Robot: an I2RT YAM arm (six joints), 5 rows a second.
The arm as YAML. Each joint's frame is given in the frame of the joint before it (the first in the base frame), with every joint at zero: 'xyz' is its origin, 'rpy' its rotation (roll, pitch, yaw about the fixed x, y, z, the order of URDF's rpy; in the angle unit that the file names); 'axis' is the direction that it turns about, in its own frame. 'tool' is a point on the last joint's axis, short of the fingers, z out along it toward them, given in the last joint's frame.
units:
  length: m
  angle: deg
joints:
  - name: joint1
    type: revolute
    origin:
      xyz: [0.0, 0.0, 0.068]
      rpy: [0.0, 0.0, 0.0]
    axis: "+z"
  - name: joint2
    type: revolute
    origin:
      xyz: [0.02, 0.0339, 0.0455]
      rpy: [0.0, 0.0, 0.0]
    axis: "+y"
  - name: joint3
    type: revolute
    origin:
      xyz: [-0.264, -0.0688, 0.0]
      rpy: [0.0, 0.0, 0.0]
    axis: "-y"
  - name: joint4
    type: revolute
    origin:
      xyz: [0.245, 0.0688, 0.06]
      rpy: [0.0, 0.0, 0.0]
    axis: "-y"
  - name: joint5
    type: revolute
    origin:
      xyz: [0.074, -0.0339, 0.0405]
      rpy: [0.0, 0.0, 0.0]
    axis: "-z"
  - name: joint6
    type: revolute
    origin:
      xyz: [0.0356, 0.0, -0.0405]
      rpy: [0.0, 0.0, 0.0]
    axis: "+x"
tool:
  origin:
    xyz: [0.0, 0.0, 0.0]
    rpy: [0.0, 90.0, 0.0]
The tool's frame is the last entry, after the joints.
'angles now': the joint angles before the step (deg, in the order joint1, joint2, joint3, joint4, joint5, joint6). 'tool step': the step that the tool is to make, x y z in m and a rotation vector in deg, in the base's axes. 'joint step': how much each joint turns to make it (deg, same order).
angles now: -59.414, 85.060, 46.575, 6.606, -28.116, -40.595
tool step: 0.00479, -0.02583, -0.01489, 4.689, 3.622, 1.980
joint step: -1.751, 7.646, 6.413, -6.237, -2.553, -3.258
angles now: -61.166, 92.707, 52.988, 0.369, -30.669, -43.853
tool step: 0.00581, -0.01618, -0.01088, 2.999, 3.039, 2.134
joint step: -0.533, 5.371, 5.100, -5.459, -1.145, -3.165
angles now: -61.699, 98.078, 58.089, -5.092, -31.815, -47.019
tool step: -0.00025, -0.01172, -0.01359, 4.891, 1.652, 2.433
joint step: -1.144, 4.569, 3.872, -5.803, -2.985, -2.548
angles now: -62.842, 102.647, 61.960, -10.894, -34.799, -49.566
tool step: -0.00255, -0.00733, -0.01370, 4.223, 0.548, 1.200
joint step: -1.055, 3.431, 2.022, -3.338, -2.461, -1.233
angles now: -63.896, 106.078, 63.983, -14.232, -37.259, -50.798
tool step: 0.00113, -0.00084, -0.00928, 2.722, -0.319, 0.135
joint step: 0.000, 1.672, 0.176, -0.270, -1.321, 0.875
